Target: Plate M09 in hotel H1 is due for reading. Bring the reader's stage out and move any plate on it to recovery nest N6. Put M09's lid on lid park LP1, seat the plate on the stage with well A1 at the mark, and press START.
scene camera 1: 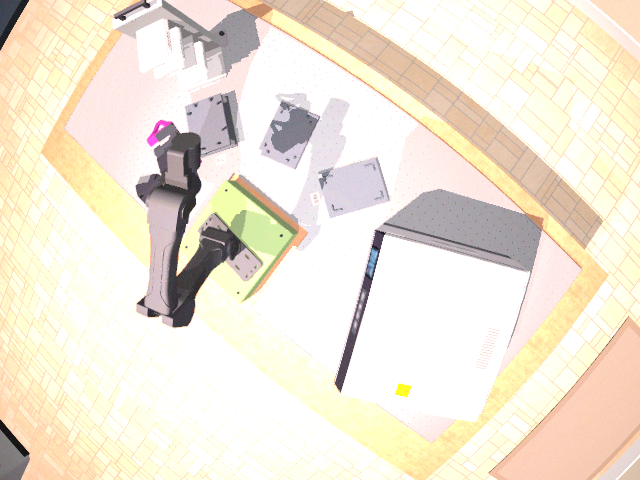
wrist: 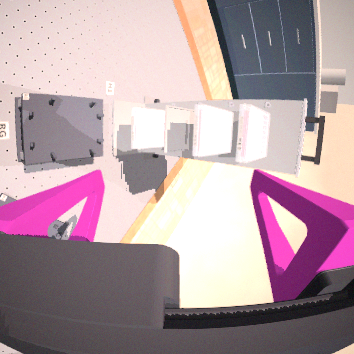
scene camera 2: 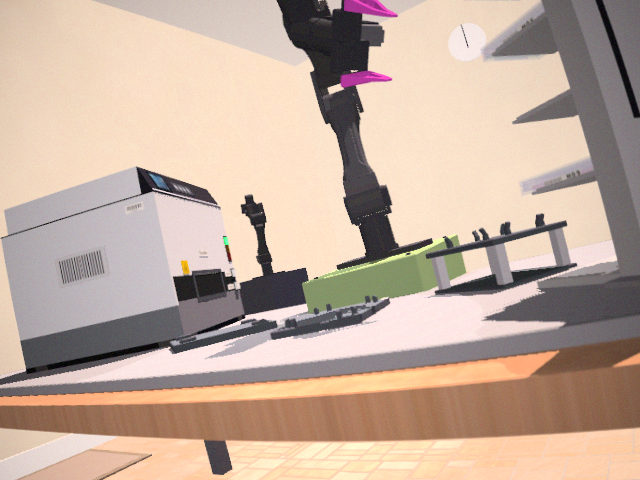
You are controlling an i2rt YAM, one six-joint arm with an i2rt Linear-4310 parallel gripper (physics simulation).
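Pixels of known places: gripper, fingertip midpoint: (scene camera 1: 169, 134) (wrist: 176, 177) (scene camera 2: 392, 48); arm's base, origin of the base link: (scene camera 1: 229, 247) (scene camera 2: 383, 256).
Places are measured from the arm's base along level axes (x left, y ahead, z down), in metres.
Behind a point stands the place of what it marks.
Hotel H1 (scene camera 1: 178, 20) @(x 0.481, y 0.380, z -0.229 m) (scene camera 2: 594, 103) @(x 0.495, y 0.397, z -0.080 m) (wrist: 287, 135) @(x 0.516, y 0.325, z -0.317 m) stands at a table corner. Plate M09 (scene camera 2: 555, 176) (wrist: 149, 127) lies on its lowest shelf, its label readable in scene view 2. My gripper (scene camera 2: 393, 47) @(x 0.221, y 0.176, z -0.304 m) (wrist: 176, 177) @(x 0.221, y 0.176, z -0.304 m) is open and empty, raised above the table and facing the hotel, apart from it. The reader (scene camera 1: 439, 320) @(x -0.474, y 0.300, z -0.272 m) (scene camera 2: 93, 273) @(x -0.382, y 0.410, z -0.096 m) stands at the other end; no extended stage shows. Its control panel (scene camera 1: 356, 315) @(x -0.345, y 0.177, z -0.240 m) (scene camera 2: 180, 188) @(x -0.337, y 0.198, z -0.245 m) is on the upper front; START cannot be read. Nest N6 (scene camera 1: 354, 187) @(x -0.126, y 0.340, z 0.058 m) (scene camera 2: 222, 335) @(x -0.074, y 0.373, z 0.061 m) is a low plate near the reader. LP1's label is unreadable.
A raised fixture (scene camera 1: 209, 124) @(x 0.291, y 0.197, z 0.010 m) (scene camera 2: 496, 240) @(x 0.338, y 0.282, z 0.013 m) (wrist: 60, 127) @(x 0.289, y 0.184, z 0.010 m) on posts stands between the arm base and the hotel, beside an RG label. A low fixture (scene camera 1: 289, 134) @(x 0.104, y 0.324, z 0.060 m) (scene camera 2: 330, 322) @(x 0.156, y 0.389, z 0.062 m) lies between it and N6. Other plates (wrist: 215, 130) @(x 0.449, y 0.284, z -0.201 m) (wrist: 255, 132) @(x 0.440, y 0.277, z -0.280 m) sit on higher hotel shelves.
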